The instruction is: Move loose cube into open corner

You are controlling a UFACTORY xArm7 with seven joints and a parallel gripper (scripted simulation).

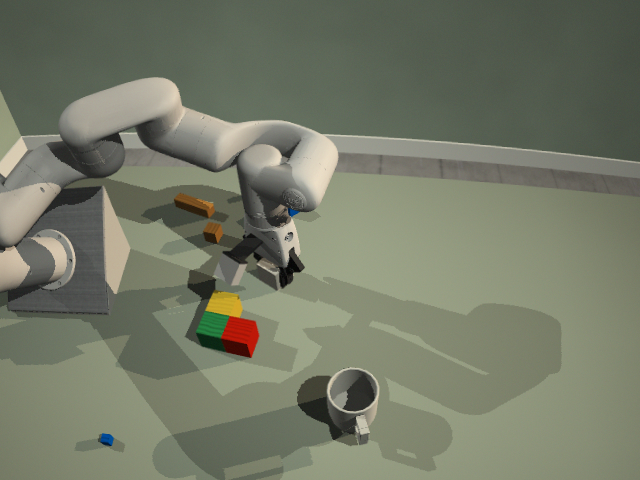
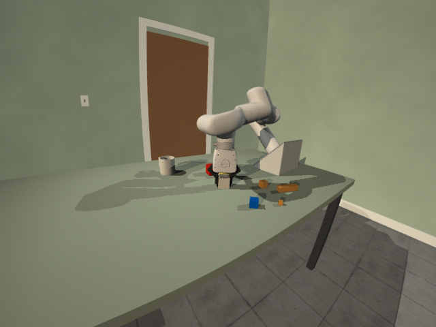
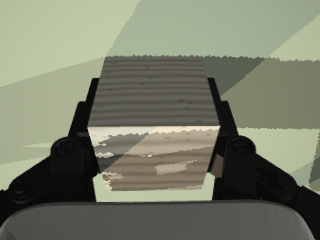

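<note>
My hand is 160 mm to the left of the red cube and 50 mm past it. From my hand the other things lie so: long orange block 210 mm behind, 200 mm to the left, 10 mm below; yellow cube 100 mm to the right, 90 mm behind; beige cube right at my hand.
</note>
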